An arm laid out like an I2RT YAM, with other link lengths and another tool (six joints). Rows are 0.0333 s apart.
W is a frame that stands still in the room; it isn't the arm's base.
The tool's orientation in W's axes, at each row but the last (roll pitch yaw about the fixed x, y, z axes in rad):
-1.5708, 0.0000, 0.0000
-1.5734, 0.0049, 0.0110
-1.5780, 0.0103, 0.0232
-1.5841, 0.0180, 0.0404
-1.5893, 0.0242, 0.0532
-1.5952, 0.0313, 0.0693
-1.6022, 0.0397, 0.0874
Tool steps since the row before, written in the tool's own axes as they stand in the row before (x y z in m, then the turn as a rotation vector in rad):
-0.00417, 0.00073, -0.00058, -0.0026, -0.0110, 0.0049
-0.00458, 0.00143, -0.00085, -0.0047, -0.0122, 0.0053
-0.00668, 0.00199, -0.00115, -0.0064, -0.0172, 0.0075
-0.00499, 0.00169, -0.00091, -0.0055, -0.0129, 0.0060
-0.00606, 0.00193, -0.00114, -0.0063, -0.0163, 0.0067
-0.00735, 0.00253, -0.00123, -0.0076, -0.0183, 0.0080
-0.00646, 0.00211, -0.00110, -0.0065, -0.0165, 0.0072
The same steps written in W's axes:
-0.00417, -0.00058, -0.00073, -0.0026, 0.0049, 0.0110
-0.00458, -0.00090, -0.00141, -0.0047, 0.0053, 0.0122
-0.00667, -0.00132, -0.00191, -0.0064, 0.0075, 0.0172
-0.00498, -0.00113, -0.00159, -0.0055, 0.0060, 0.0129
-0.00603, -0.00150, -0.00176, -0.0063, 0.0067, 0.0163
-0.00732, -0.00180, -0.00227, -0.0076, 0.0079, 0.0183
-0.00641, -0.00173, -0.00182, -0.0065, 0.0072, 0.0165

